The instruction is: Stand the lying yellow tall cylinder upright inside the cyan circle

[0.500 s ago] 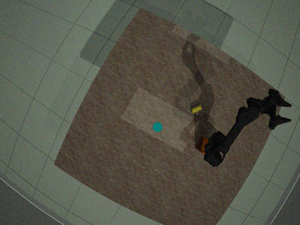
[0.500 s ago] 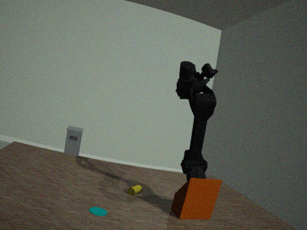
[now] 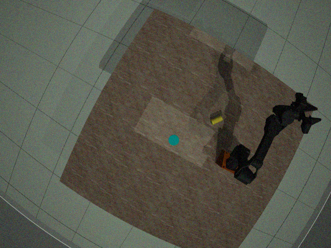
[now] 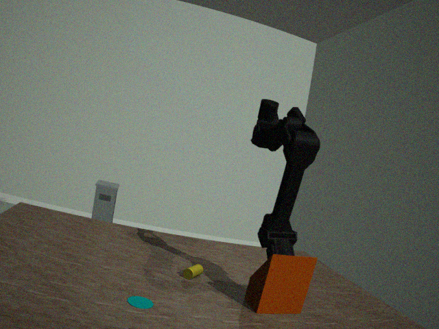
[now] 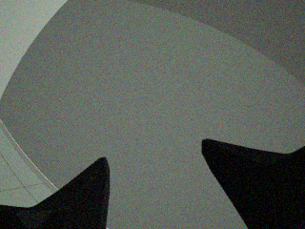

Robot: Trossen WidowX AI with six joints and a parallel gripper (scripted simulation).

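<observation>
The yellow cylinder is 50 cm below my gripper tip, 34 cm ahead of it and 16 cm to the left of it. Round my gripper tip: cyan circle: 53 cm ahead, 51 cm below, 36 cm to the left.
</observation>
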